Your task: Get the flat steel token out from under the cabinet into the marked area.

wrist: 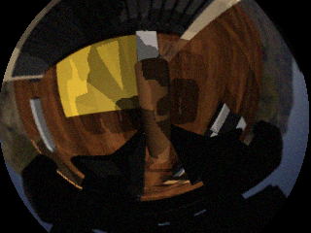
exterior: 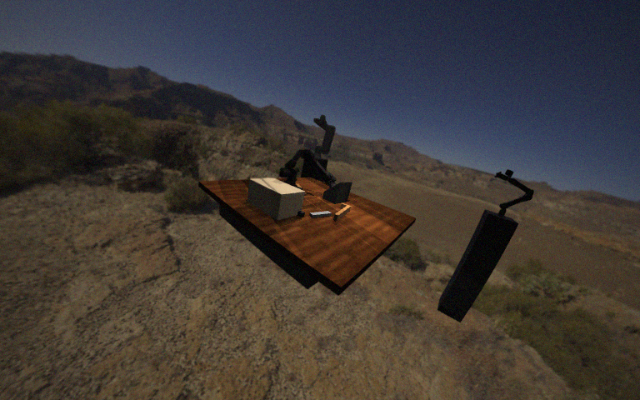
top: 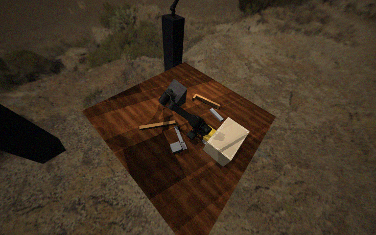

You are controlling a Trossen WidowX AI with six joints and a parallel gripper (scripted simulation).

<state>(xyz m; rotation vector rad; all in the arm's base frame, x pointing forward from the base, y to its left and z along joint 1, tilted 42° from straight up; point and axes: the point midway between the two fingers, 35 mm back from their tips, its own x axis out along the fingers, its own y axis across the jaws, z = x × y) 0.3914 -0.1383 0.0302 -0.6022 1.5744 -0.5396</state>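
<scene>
My gripper tip is now 12 cm to the left of the grey scraper and 5 cm past it. From my gripper tip the other things lie so: steel token: 23 cm ahead, 7 cm to the left, 1 cm below; grey block: 19 cm to the right, 3 cm behind, 1 cm above; grey bar: 32 cm to the left, 1 cm ahead.
</scene>
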